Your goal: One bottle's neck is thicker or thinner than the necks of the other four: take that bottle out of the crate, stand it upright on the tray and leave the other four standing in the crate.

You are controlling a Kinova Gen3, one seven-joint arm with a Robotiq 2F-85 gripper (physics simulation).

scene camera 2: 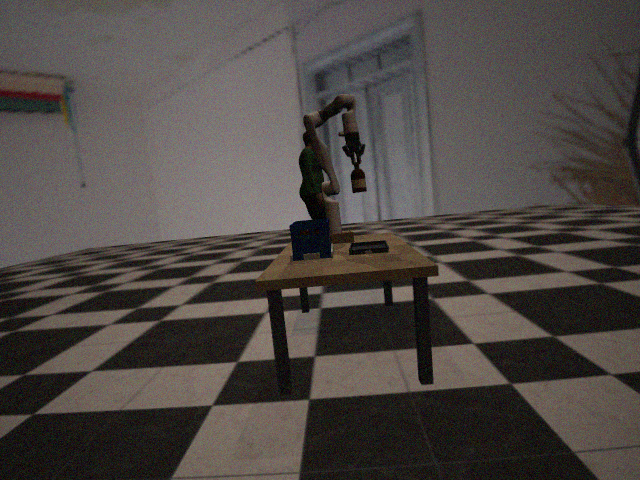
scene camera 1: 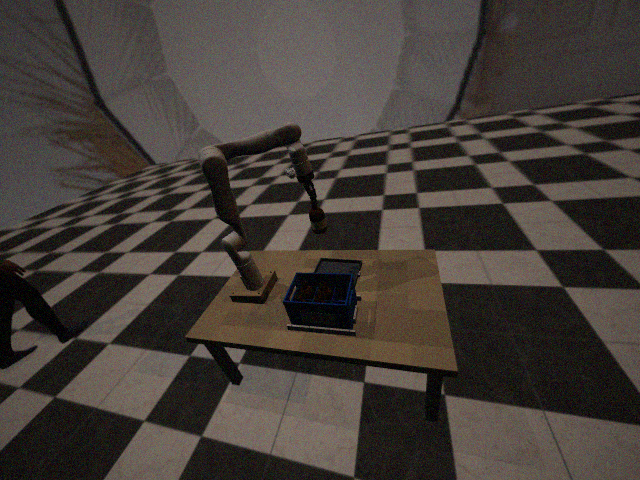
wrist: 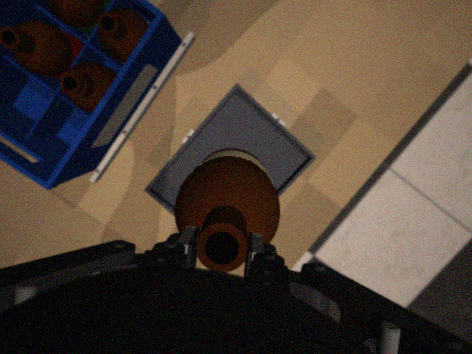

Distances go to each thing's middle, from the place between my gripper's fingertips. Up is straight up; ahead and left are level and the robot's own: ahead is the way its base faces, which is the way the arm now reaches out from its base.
My hand is 3 cm short of the dark tray (wrist: 238,121), 2 cm to the right of it and 43 cm above it.
